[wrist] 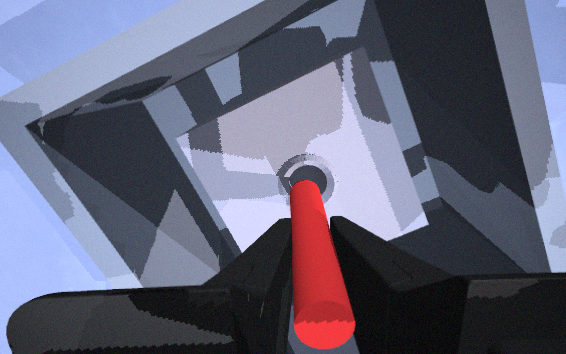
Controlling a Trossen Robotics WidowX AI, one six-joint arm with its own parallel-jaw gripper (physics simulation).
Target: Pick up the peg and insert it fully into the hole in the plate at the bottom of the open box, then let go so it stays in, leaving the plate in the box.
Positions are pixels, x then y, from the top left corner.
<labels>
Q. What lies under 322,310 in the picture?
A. A red peg.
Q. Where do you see a pale plate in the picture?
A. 332,116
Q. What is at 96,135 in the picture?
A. A box.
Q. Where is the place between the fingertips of the gripper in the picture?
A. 310,229
</labels>
